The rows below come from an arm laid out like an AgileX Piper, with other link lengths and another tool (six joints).
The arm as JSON. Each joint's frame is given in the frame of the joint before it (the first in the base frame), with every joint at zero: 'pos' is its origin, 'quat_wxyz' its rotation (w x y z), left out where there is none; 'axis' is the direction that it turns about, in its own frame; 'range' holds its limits. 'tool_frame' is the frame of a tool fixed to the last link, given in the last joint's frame.
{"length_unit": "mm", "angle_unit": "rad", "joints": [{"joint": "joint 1", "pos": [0.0, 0.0, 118.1], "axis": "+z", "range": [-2.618, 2.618]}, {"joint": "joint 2", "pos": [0.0, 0.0, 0.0], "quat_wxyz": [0.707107, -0.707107, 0.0, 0.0], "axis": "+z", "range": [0.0, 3.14]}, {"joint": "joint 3", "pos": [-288.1, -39.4, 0.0], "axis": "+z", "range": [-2.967, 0.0]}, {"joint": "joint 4", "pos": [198.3, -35.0, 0.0], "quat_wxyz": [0.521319, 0.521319, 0.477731, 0.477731], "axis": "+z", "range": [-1.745, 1.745]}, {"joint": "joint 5", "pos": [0.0, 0.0, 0.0], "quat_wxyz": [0.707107, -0.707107, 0.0, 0.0], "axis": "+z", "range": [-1.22, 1.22]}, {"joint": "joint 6", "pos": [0.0, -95.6, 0.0], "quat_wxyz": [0.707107, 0.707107, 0.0, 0.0], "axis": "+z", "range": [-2.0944, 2.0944]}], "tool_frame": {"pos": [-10.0, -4.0, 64.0], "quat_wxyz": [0.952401, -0.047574, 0.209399, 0.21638]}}
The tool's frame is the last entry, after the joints.
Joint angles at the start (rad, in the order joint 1, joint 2, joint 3, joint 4, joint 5, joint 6):
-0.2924, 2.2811, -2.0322, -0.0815, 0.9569, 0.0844
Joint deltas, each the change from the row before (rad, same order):
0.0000, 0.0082, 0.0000, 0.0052, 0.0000, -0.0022
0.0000, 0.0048, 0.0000, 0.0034, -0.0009, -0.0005
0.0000, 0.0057, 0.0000, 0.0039, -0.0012, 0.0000
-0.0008, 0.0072, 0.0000, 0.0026, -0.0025, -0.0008
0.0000, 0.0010, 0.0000, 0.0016, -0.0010, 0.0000
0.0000, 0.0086, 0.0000, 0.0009, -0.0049, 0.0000
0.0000, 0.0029, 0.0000, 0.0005, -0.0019, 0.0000
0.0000, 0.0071, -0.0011, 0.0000, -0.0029, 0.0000
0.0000, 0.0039, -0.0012, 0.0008, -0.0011, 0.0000
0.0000, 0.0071, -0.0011, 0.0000, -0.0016, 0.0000
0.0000, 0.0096, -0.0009, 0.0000, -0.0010, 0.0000
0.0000, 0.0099, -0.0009, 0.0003, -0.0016, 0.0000
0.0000, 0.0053, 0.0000, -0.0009, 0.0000, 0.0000
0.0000, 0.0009, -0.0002, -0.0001, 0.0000, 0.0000
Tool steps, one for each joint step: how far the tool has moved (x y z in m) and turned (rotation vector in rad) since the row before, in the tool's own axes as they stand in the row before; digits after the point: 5 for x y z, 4 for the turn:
0.00004, 0.00010, 0.00421, 0.0000, 0.0094, 0.0003
-0.00008, 0.00015, 0.00242, -0.0010, 0.0049, 0.0008
-0.00012, 0.00016, 0.00285, -0.0014, 0.0056, 0.0015
-0.00057, -0.00033, 0.00341, 0.0001, 0.0051, 0.0012
-0.00006, 0.00019, 0.00048, -0.0014, 0.0007, 0.0003
-0.00083, -0.00008, 0.00395, 0.0008, 0.0037, 0.0005
-0.00030, 0.00001, 0.00132, 0.0000, 0.0011, 0.0002
-0.00073, -0.00013, 0.00303, 0.0014, 0.0028, 0.0003
-0.00038, 0.00004, 0.00157, 0.0000, 0.0018, 0.0004
-0.00056, -0.00024, 0.00312, 0.0020, 0.0039, 0.0006
-0.00052, -0.00049, 0.00446, 0.0034, 0.0068, 0.0011
-0.00058, -0.00044, 0.00458, 0.0030, 0.0067, 0.0011
-0.00020, -0.00047, 0.00260, 0.0032, 0.0043, 0.0006
-0.00006, -0.00005, 0.00039, 0.0004, 0.0006, 0.0001

